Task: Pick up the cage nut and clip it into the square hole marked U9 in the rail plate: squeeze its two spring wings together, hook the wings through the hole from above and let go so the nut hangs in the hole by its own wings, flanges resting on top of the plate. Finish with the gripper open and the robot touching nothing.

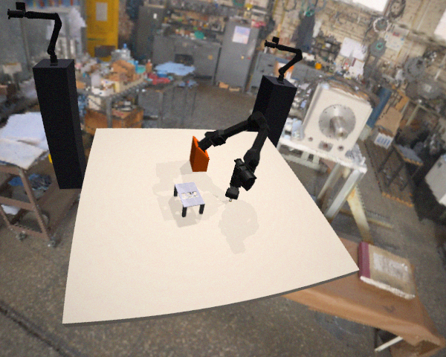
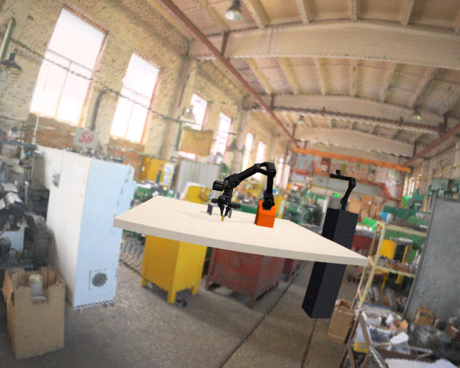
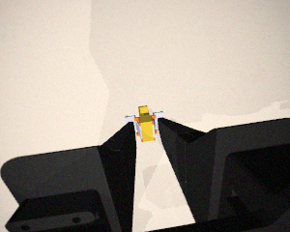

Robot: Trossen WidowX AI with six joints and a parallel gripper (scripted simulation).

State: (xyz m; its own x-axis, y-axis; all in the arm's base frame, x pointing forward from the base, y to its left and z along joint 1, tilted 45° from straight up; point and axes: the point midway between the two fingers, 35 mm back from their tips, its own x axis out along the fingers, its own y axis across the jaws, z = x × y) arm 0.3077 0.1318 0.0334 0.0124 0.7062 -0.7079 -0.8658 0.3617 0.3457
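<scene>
Right now my gripper tip is 1 cm above the orange cage nut.
</scene>
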